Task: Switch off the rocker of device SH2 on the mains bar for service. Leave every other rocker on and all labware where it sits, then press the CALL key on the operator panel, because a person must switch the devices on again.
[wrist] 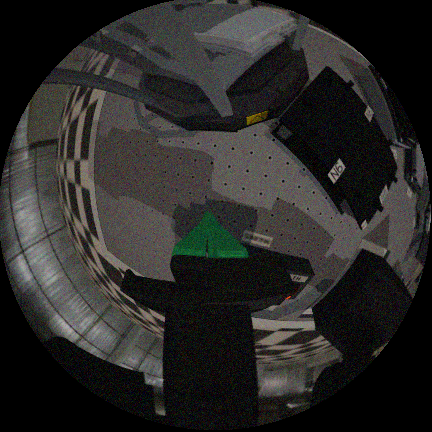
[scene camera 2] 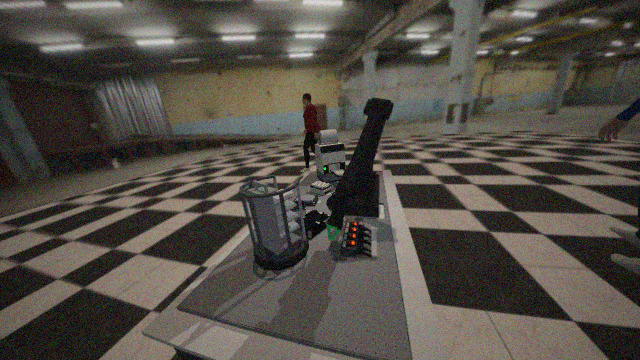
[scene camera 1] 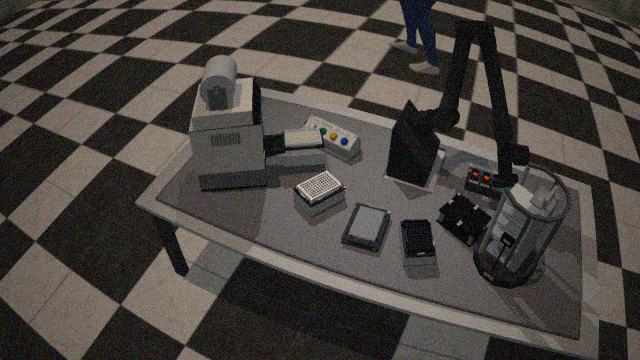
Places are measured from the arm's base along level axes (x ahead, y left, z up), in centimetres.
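Where they show: gripper, between the fingertips: (wrist: 207, 215) (scene camera 2: 330, 240); arm's base, origin of its link: (scene camera 2: 366, 185) (scene camera 1: 417, 125).
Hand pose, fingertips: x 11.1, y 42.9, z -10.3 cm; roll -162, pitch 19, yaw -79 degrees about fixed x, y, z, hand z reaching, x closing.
Things, the pixels of their top centre, and the offset from my fingertips. "*": a spot on its surface instead.
- mains bar, centre of its top: (scene camera 1: 493, 174) (scene camera 2: 359, 232) dy -8.2, dx -12.0, dz +0.6 cm
- label reading H1, a spot on its surface: (wrist: 299, 278) * dy -15.7, dx -4.8, dz -0.5 cm
- operator panel, centre of its top: (scene camera 1: 331, 126) dy -73.8, dx -1.3, dz +3.7 cm
- black N6 unit, centre of its top: (wrist: 370, 143) (scene camera 1: 467, 210) (scene camera 2: 311, 216) dy -13.7, dx +14.5, dz +2.9 cm
- tall instrument, centre of its top: (scene camera 1: 221, 64) (scene camera 2: 327, 129) dy -98.7, dx +29.3, dz +40.9 cm
The mains bar (scene camera 1: 481, 188) (scene camera 2: 361, 241) lies near the table's back edge. Two orange-lit rockers show on it in the first scene view, and several in a row in the second. In the wrist view, the gripper hides most of the bar; a label reading H1 (wrist: 299, 278) and an orange glint show at its right end. The SH2 rocker cannot be picked out. My gripper (scene camera 1: 504, 189) (scene camera 2: 333, 231) (wrist: 207, 215) is shut and empty, its green fingertips low beside the bar. The operator panel (scene camera 1: 353, 142) has green, yellow and blue keys; its lettering is unreadable.
A round caged rack (scene camera 1: 500, 280) (scene camera 2: 280, 261) stands close to the gripper. A black N6 unit (scene camera 1: 462, 217) (wrist: 320, 125) sits beside it. Labware and a tall instrument (scene camera 1: 227, 160) stand farther left. A person in blue (scene camera 1: 425, 40) stands behind the table; another in red (scene camera 2: 310, 119) is farther off.
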